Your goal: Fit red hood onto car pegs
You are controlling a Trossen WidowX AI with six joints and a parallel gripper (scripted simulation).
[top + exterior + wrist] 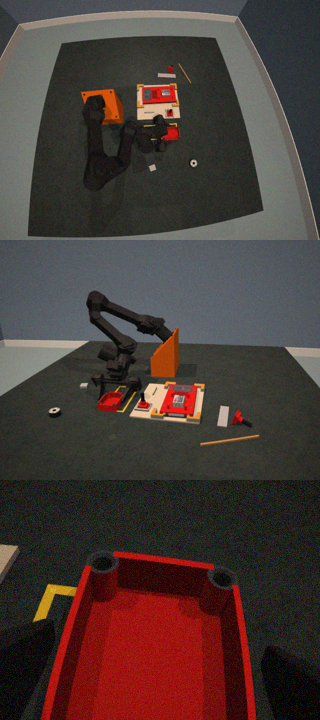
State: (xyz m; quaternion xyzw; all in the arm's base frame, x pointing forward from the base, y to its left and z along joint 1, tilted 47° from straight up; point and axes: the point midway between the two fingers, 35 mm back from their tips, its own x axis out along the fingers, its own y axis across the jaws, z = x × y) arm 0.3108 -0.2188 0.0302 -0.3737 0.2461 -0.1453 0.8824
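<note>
My gripper tip is now 10 mm past the red hood and 10 mm above it. From my gripper tip the other things lie so: grey engine block 250 mm to the left, 10 mm above; then wooden stick 170 mm ahead, 400 mm to the left, 10 mm below; then white bar 40 mm ahead, 390 mm to the left, 10 mm below.
</note>
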